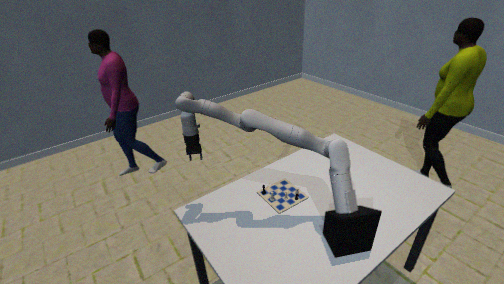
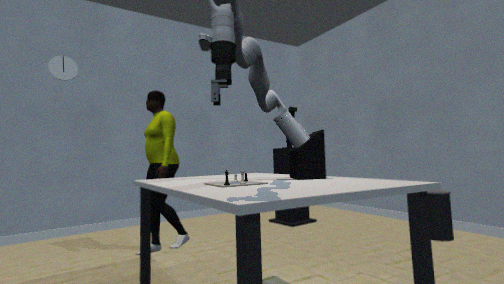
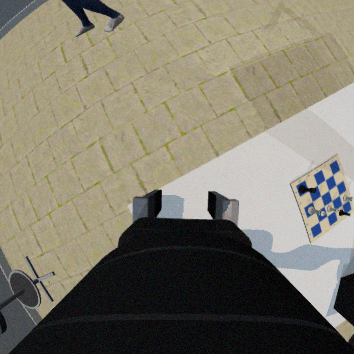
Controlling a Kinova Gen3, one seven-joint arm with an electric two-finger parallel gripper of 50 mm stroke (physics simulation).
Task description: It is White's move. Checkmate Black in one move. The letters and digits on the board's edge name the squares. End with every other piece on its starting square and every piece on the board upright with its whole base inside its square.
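Frame: origin at the arm's base, x back, y right, z up, level; metres.
Seen in the pictures: gripper, between the fingertips: (image 1: pixel 196 159) (image 2: pixel 216 103) (image 3: pixel 184 199); arm's base, origin of its link: (image 1: pixel 345 211) (image 2: pixel 302 143).
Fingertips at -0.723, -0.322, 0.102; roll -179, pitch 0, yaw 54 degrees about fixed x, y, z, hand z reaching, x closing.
Offsets run from my fingertips to a thing's top centre, as dx, dy, dz. "spot": to the spot under its first point. Level surfaces: height alone.
My gripper (image 1: pixel 195 158) (image 2: pixel 216 102) (image 3: pixel 184 199) is open and empty, pointing down, high above table level and well to the side of the chessboard @(+0.306, +0.355, -0.282) (image 1: pixel 281 208) (image 2: pixel 215 183) (image 3: pixel 315 233). The blue-and-cream board lies on the table. A tall black piece @(+0.219, +0.288, -0.218) (image 1: pixel 264 190) (image 2: pixel 226 177) (image 3: pixel 307 189) stands near one corner. A white piece @(+0.296, +0.281, -0.218) (image 1: pixel 272 197) (image 3: pixel 313 210) stands near it. Another white piece @(spot: +0.360, +0.421, -0.266) (image 3: pixel 347 199) and a small black piece @(+0.391, +0.384, -0.242) (image 1: pixel 296 196) (image 2: pixel 246 177) (image 3: pixel 344 213) stand close together at the far side from it. The pieces look upright; types and square labels are too small to read.
The white table @(dz -0.288) (image 1: pixel 225 245) (image 2: pixel 350 186) (image 3: pixel 220 175) carries the black arm base (image 1: pixel 351 232) (image 2: pixel 308 160). The arm's shadow crosses the table beside the board. One person (image 1: pixel 116 85) in pink and another (image 1: pixel 457 85) (image 2: pixel 161 135) in yellow-green stand off the table.
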